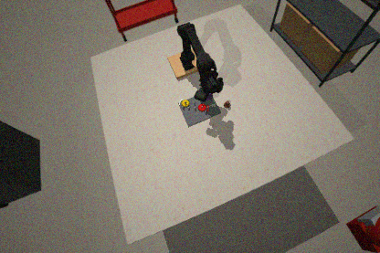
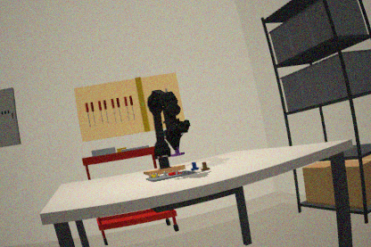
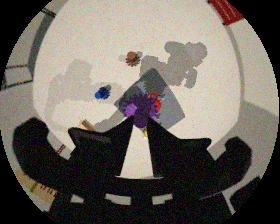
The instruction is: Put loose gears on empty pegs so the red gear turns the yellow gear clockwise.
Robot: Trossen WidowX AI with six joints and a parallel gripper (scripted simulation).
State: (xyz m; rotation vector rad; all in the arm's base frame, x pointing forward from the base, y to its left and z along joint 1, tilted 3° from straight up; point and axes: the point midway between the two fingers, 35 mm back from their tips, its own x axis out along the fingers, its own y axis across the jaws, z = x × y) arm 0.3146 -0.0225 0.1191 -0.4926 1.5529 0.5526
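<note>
The yellow gear is 6 cm behind my gripper tip, 12 cm to the right of it and 11 cm below it. Also, from my gripper tip: purple gear 1 cm below; red gear 1 cm ahead, 4 cm to the right, 11 cm below; brown gear 7 cm ahead, 10 cm to the left, 11 cm below.
</note>
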